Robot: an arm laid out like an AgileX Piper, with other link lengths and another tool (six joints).
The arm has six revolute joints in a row. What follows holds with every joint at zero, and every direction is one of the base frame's.
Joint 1 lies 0.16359 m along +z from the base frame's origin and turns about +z.
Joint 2 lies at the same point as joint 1 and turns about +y.
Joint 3 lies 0.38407 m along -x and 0.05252 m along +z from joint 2 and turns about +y.
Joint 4 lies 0.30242 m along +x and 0.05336 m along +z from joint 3 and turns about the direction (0.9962, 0, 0.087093).
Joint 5 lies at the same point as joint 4 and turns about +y.
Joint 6 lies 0.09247 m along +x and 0.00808 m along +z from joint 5 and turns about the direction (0.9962, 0, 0.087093).
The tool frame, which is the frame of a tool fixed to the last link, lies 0.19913 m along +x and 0.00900 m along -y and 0.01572 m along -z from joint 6; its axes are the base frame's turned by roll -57.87, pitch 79.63 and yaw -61.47 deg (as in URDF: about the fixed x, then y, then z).
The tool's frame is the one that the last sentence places.
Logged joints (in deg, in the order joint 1, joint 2, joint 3, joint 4, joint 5, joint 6), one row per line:
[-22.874, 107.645, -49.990, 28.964, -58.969, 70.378]
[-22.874, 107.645, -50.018, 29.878, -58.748, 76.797]
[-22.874, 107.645, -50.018, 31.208, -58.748, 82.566]
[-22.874, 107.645, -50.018, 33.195, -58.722, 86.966]
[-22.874, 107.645, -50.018, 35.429, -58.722, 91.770]
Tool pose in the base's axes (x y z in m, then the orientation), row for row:
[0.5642, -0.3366, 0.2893, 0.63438, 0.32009, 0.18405, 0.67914]
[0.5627, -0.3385, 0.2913, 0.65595, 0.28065, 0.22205, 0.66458]
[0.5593, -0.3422, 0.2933, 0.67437, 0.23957, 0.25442, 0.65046]
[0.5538, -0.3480, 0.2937, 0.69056, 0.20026, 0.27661, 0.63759]
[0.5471, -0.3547, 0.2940, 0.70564, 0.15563, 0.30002, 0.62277]
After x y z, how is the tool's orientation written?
As a quaternion, x y z w.
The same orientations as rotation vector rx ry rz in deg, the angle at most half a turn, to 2 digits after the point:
[81.63, 41.19, 23.68]
[84.89, 36.32, 28.74]
[87.76, 31.18, 33.11]
[90.33, 26.20, 36.18]
[92.86, 20.48, 39.48]

